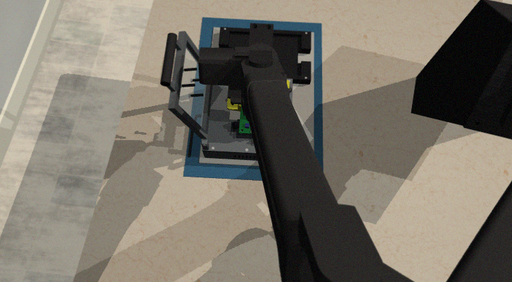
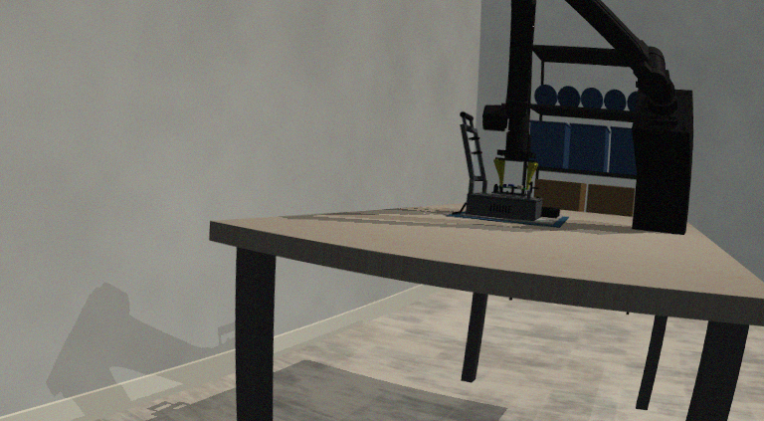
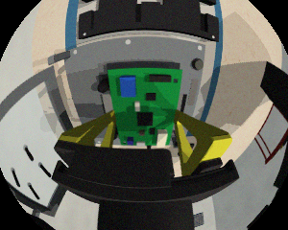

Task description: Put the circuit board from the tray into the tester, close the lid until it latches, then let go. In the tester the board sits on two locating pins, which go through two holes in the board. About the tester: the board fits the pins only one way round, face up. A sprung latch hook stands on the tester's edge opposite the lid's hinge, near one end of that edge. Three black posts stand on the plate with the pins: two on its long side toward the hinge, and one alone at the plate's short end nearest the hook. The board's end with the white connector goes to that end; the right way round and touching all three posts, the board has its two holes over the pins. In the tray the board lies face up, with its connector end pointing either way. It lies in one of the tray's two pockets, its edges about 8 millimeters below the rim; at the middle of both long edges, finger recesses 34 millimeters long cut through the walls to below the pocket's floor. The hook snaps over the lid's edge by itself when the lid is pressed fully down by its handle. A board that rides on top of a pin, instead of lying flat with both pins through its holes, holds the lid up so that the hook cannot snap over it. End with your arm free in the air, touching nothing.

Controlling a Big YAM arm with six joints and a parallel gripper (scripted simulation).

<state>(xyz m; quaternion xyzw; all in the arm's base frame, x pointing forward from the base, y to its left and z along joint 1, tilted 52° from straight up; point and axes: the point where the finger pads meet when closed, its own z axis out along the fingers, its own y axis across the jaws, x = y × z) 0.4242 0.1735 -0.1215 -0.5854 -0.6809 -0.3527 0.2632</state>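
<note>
Right now the green circuit board is right at my hand. From my hand the other things lie so: see-through lid 12 cm ahead, 9 cm above, 2 cm to the left.
</note>
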